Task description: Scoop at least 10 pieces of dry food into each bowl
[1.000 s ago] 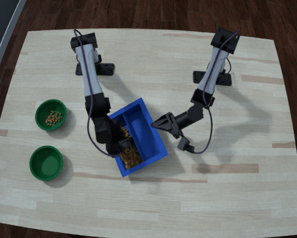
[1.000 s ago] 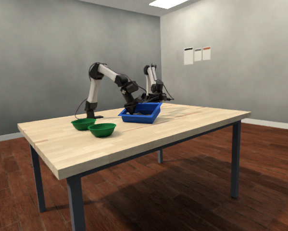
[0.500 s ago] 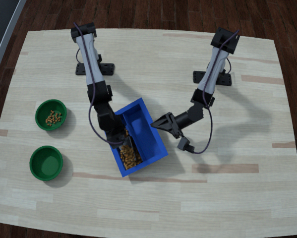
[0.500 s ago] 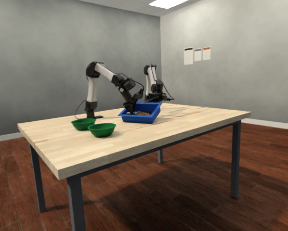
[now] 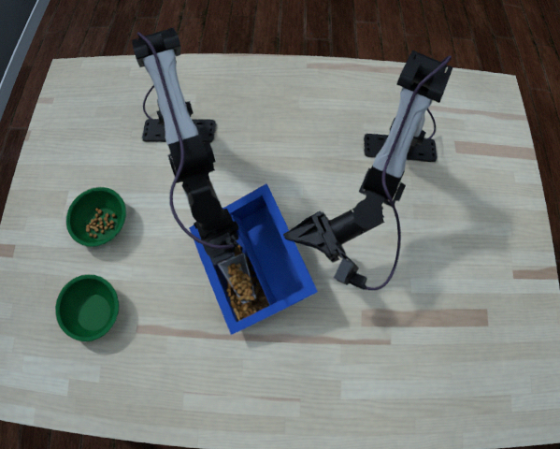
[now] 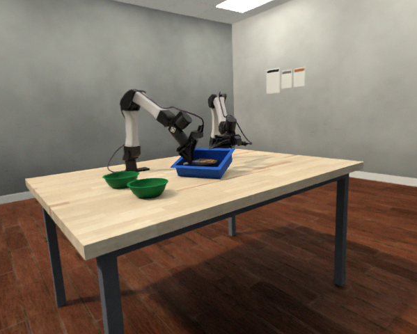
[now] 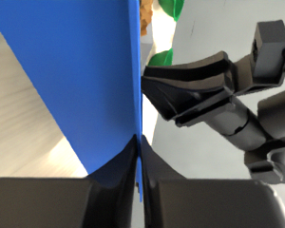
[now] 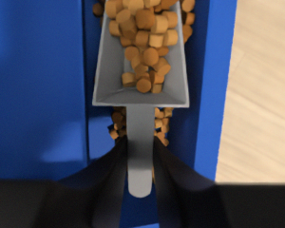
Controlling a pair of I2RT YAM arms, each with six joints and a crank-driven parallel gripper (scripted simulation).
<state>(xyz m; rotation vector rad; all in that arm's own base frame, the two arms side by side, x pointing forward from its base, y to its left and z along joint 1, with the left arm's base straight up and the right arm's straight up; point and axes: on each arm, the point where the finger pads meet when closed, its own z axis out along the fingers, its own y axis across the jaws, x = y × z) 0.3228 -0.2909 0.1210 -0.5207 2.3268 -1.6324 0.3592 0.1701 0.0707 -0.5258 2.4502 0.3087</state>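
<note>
Right now the blue box is 6 cm to the left of my right hand and 2 cm ahead of it. The rest, counted from my right hand: grey scoop: 4 cm ahead, 2 cm to the left.
</note>
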